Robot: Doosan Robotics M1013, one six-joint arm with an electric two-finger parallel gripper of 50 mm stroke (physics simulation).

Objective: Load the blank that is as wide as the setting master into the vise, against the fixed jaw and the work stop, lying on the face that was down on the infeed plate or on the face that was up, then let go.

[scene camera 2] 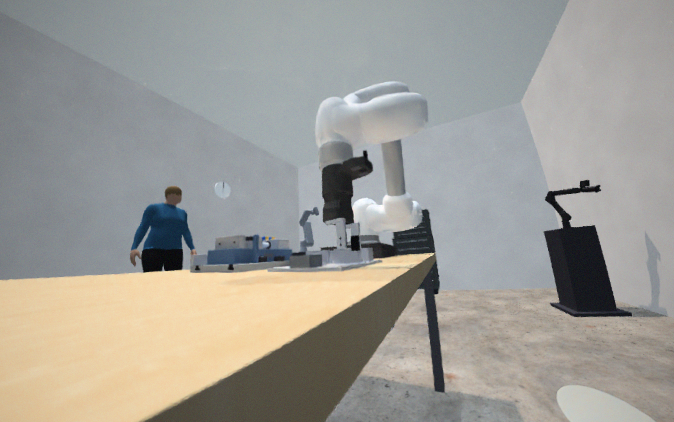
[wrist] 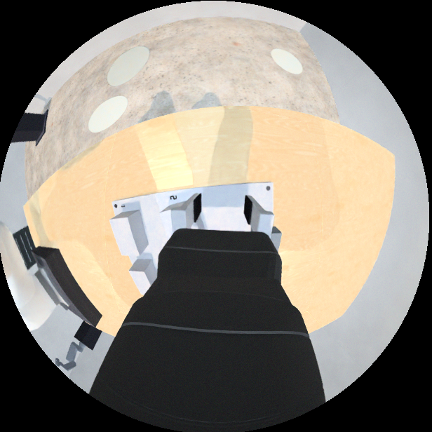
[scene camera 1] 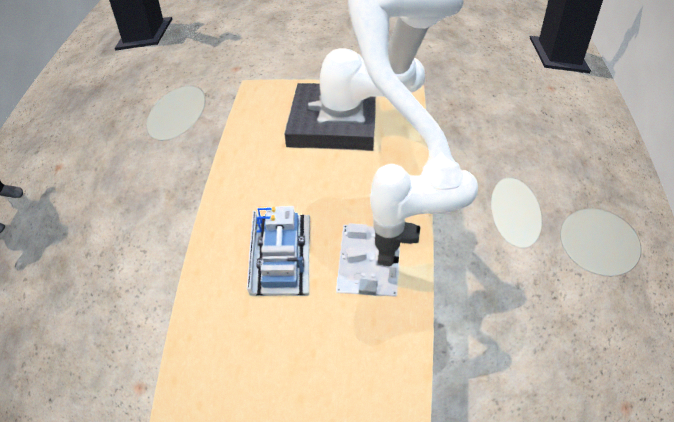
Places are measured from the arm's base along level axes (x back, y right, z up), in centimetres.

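Where they show: gripper, fingertip midpoint: (scene camera 2: 349, 250) (scene camera 1: 393, 269); arm's base at its link origin: (scene camera 2: 365, 246) (scene camera 1: 341, 109).
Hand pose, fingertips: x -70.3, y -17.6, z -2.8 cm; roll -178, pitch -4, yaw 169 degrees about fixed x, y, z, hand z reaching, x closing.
Note:
Each offset is from my fingertips to the top centre of the thing. "pt": to the spot under its first point. Level surfaces: height alone.
My gripper (scene camera 1: 387, 267) (scene camera 2: 348, 245) (wrist: 222, 202) is open and empty over the pale infeed plate @[pt dx -4.7, dy +14.9, dz -3.0 cm] (scene camera 1: 345, 287) (scene camera 2: 285, 269) (wrist: 225, 188), with bare plate between its fingers in the wrist view. Grey blocks stand on the plate: one at the back @[pt dx +13.7, dy +11.3, dz -0.8 cm] (scene camera 1: 357, 234), one at mid-left @[dx +6.2, dy +11.6, dz +0.6 cm] (scene camera 1: 356, 257) and a darker one @[dx -5.3, dy +7.9, dz -0.5 cm] (scene camera 1: 368, 285) (scene camera 2: 306, 260) (wrist: 276, 236) near the front. My gripper and arm hide part of the plate. Which block is the setting master I cannot tell. The blue and grey vise @[dx +7.0, dy +36.3, dz +6.1 cm] (scene camera 1: 278, 250) (scene camera 2: 250, 255) stands left of the plate; a dark stop arm (scene camera 1: 292, 259) lies across its jaws.
Blue hoses @[pt dx +17.7, dy +43.0, dz +3.7 cm] (scene camera 1: 260, 215) with yellow fittings are at the vise's back left corner. The robot's black base block (scene camera 1: 330, 140) stands at the back of the wooden table @[dz -3.8 cm] (scene camera 1: 280, 350) (scene camera 2: 150, 325). A person in a blue top (scene camera 2: 165, 225) stands beyond the table.

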